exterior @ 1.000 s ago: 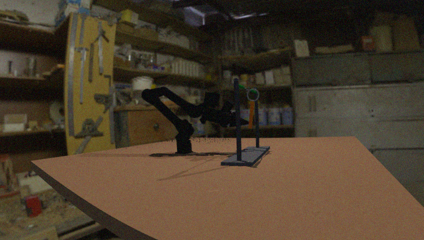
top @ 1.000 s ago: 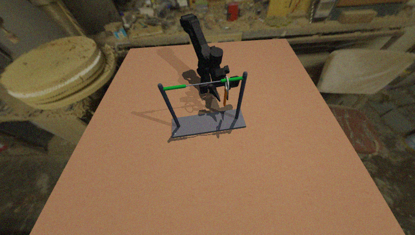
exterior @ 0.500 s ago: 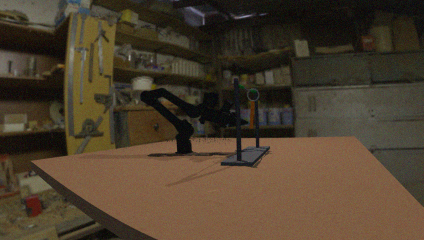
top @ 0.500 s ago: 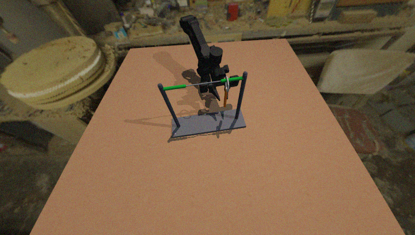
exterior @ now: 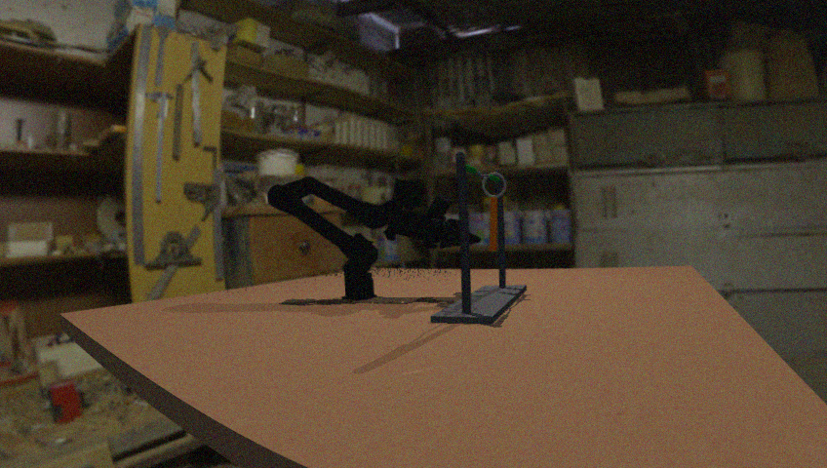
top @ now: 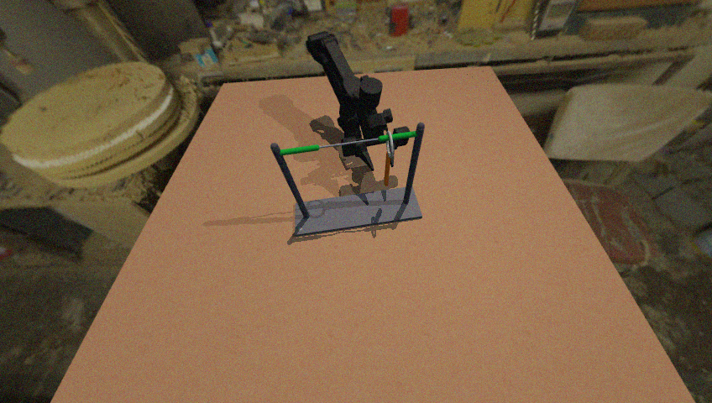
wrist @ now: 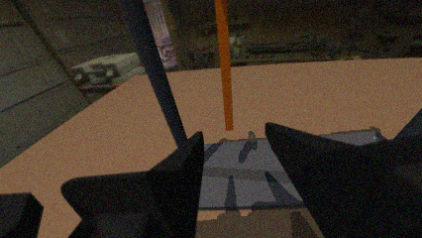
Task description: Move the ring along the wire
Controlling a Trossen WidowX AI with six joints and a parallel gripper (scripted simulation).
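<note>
My gripper tip is 4 cm short of the ring with orange handle, 1 cm to the right of it and 8 cm below it.
</note>
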